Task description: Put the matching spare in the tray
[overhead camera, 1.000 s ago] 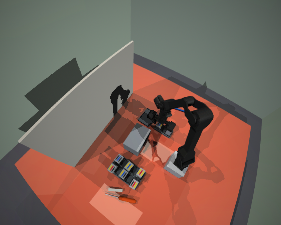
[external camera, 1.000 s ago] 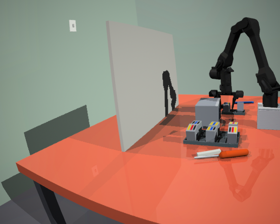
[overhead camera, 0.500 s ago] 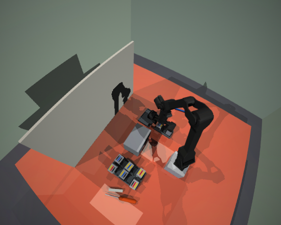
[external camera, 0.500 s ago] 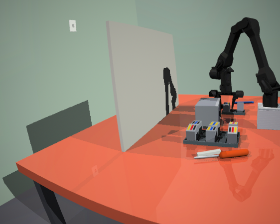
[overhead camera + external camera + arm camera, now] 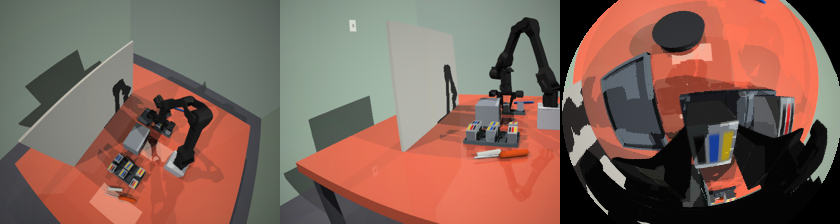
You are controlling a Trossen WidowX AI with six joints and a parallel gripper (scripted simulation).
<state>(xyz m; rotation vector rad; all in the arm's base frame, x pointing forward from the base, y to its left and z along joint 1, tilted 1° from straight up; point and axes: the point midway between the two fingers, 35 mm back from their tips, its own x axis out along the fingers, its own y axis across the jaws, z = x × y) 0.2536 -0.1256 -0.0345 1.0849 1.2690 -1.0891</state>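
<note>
Now: the dark holder 40 mm behind my gripper tip, 10 mm to the right of it and 10 mm below it. Round my gripper tip: dark tray 110 mm ahead, 10 mm below; then grey spare 20 mm above; then black disc 40 mm ahead, 100 mm to the right, 10 mm below.
</note>
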